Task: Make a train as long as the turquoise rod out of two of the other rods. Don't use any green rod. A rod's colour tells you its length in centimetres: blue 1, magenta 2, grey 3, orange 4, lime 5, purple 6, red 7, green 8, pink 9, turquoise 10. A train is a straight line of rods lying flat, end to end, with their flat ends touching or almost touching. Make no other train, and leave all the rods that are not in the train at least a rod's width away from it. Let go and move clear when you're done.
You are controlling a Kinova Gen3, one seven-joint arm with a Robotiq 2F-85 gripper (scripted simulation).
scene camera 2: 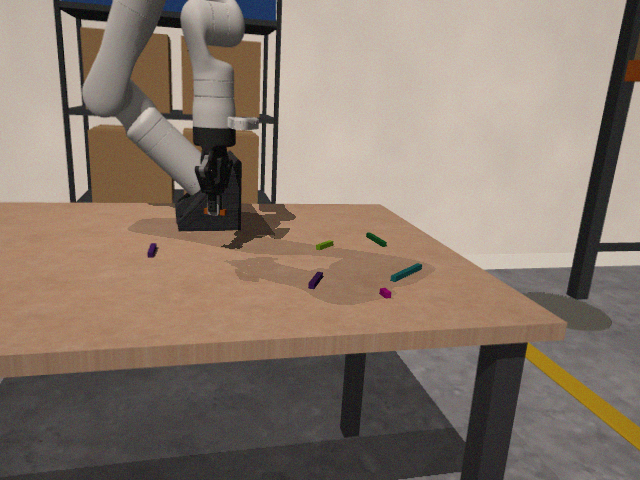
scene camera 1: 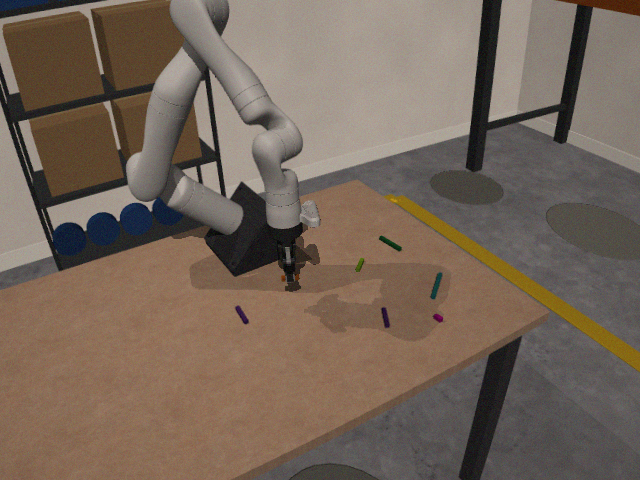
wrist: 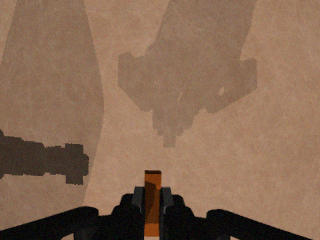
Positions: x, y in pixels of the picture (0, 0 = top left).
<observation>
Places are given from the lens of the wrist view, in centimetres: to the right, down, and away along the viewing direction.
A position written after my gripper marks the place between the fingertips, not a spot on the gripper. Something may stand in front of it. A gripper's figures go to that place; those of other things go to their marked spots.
my gripper (wrist: 152, 201): 0, 5, 16
orange rod (wrist: 152, 180): 0, 4, 15
</observation>
